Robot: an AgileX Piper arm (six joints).
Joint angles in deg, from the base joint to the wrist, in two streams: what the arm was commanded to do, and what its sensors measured. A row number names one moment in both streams.
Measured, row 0:
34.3, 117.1, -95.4, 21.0, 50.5, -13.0
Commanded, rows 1 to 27:
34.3, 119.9, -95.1, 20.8, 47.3, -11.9
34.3, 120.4, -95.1, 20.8, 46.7, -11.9
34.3, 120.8, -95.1, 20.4, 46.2, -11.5
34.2, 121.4, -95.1, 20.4, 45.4, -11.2
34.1, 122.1, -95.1, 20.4, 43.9, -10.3
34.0, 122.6, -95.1, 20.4, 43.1, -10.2
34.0, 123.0, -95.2, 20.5, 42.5, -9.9
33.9, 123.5, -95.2, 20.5, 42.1, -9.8
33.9, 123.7, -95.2, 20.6, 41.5, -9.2
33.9, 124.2, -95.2, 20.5, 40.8, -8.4
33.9, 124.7, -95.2, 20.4, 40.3, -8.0
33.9, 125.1, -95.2, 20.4, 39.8, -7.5
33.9, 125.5, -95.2, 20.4, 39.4, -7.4
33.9, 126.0, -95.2, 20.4, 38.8, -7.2
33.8, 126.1, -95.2, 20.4, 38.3, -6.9
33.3, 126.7, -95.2, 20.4, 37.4, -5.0
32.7, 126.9, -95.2, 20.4, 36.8, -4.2
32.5, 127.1, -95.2, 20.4, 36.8, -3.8
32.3, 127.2, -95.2, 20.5, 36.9, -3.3
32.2, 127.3, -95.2, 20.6, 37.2, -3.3
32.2, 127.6, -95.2, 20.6, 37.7, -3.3
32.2, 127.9, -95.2, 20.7, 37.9, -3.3
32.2, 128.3, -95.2, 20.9, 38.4, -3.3
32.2, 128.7, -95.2, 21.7, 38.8, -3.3
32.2, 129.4, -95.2, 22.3, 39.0, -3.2
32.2, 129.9, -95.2, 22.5, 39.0, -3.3
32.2, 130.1, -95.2, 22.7, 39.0, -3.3
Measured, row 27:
32.3, 129.1, -95.4, 22.7, 38.3, -3.2
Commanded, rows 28 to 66:
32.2, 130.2, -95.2, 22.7, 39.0, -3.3
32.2, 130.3, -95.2, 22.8, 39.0, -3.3
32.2, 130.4, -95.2, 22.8, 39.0, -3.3
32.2, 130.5, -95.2, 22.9, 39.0, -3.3
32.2, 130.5, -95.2, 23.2, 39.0, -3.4
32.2, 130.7, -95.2, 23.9, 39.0, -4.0
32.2, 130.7, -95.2, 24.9, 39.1, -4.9
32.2, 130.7, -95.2, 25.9, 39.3, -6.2
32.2, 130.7, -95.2, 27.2, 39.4, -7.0
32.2, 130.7, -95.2, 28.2, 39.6, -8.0
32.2, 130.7, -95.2, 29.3, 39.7, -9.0
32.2, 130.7, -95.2, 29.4, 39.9, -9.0
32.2, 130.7, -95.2, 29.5, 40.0, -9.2
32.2, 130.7, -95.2, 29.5, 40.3, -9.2
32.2, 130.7, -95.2, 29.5, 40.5, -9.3
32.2, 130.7, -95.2, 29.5, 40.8, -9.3
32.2, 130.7, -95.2, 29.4, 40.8, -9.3
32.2, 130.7, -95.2, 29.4, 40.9, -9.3
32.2, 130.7, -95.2, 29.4, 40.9, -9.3
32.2, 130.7, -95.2, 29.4, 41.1, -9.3
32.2, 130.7, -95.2, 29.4, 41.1, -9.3
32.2, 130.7, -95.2, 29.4, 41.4, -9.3
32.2, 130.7, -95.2, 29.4, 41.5, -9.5
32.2, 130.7, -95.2, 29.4, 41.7, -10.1
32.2, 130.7, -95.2, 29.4, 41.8, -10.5
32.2, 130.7, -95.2, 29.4, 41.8, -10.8
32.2, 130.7, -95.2, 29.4, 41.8, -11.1
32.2, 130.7, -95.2, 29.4, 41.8, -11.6
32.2, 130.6, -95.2, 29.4, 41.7, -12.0
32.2, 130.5, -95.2, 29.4, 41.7, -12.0
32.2, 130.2, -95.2, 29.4, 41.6, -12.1
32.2, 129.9, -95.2, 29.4, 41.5, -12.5
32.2, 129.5, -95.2, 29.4, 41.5, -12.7
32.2, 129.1, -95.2, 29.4, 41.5, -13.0
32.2, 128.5, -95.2, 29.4, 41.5, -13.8
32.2, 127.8, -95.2, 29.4, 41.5, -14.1
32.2, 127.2, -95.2, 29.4, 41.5, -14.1
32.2, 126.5, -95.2, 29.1, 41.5, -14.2
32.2, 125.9, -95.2, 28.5, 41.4, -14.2
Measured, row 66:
32.3, 129.0, -95.4, 29.7, 41.4, -12.9
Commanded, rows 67 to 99:
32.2, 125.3, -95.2, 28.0, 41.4, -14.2
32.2, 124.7, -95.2, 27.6, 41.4, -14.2
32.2, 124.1, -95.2, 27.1, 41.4, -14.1
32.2, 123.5, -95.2, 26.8, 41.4, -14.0
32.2, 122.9, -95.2, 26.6, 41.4, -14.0
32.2, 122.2, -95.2, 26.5, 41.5, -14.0
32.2, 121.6, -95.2, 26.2, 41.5, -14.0
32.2, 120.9, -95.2, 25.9, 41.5, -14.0
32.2, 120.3, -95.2, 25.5, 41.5, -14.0
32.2, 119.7, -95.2, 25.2, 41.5, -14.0
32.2, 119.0, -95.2, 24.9, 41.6, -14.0
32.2, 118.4, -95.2, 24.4, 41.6, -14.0
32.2, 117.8, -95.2, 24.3, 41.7, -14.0
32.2, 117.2, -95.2, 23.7, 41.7, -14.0
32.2, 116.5, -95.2, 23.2, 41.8, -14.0
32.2, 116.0, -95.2, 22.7, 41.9, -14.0
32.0, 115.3, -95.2, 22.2, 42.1, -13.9
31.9, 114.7, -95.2, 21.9, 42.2, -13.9
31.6, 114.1, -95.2, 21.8, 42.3, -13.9
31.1, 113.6, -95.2, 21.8, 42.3, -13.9
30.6, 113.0, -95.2, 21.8, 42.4, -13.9
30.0, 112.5, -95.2, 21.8, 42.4, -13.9
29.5, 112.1, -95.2, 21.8, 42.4, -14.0
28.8, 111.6, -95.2, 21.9, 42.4, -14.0
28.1, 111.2, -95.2, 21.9, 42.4, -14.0
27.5, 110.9, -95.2, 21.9, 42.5, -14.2
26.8, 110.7, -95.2, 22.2, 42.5, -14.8
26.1, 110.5, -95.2, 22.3, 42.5, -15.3
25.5, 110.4, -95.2, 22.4, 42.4, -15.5
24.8, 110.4, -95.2, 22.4, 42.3, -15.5
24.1, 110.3, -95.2, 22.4, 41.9, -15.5
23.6, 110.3, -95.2, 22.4, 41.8, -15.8
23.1, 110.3, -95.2, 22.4, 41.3, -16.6
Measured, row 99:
25.2, 111.2, -95.4, 22.2, 42.9, -14.7
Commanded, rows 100 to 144:
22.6, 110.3, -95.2, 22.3, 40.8, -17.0
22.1, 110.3, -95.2, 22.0, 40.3, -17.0
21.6, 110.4, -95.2, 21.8, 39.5, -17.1
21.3, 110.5, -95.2, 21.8, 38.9, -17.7
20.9, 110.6, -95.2, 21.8, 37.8, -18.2
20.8, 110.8, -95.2, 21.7, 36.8, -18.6
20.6, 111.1, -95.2, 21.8, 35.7, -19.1
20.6, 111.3, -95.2, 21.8, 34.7, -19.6
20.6, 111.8, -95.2, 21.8, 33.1, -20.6
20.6, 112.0, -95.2, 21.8, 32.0, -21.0
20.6, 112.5, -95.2, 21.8, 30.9, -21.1
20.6, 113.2, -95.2, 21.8, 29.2, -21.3
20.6, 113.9, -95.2, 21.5, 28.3, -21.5
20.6, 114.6, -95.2, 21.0, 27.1, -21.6
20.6, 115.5, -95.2, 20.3, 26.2, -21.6
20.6, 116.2, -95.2, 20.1, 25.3, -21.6
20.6, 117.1, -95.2, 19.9, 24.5, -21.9
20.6, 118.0, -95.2, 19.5, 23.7, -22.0
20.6, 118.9, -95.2, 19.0, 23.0, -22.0
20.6, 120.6, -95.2, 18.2, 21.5, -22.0
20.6, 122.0, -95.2, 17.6, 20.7, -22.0
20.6, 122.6, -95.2, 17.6, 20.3, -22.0
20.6, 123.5, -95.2, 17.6, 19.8, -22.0
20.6, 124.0, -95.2, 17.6, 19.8, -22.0
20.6, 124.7, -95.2, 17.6, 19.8, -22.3
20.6, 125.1, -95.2, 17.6, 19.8, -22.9
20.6, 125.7, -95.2, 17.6, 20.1, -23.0
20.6, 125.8, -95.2, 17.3, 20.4, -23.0
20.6, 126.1, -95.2, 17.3, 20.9, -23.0
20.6, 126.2, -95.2, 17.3, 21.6, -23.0
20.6, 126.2, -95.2, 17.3, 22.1, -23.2
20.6, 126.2, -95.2, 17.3, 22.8, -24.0
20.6, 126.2, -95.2, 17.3, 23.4, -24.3
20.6, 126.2, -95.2, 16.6, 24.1, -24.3
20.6, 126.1, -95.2, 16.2, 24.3, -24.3
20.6, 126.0, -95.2, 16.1, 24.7, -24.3
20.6, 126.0, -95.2, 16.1, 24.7, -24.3
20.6, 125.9, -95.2, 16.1, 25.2, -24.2
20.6, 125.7, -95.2, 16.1, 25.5, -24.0
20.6, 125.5, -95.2, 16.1, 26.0, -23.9
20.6, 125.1, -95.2, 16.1, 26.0, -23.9
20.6, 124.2, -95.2, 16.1, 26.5, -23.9
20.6, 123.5, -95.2, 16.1, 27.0, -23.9
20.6, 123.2, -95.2, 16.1, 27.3, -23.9
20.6, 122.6, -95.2, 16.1, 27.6, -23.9
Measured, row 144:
20.8, 124.9, -95.4, 16.6, 26.6, -23.8
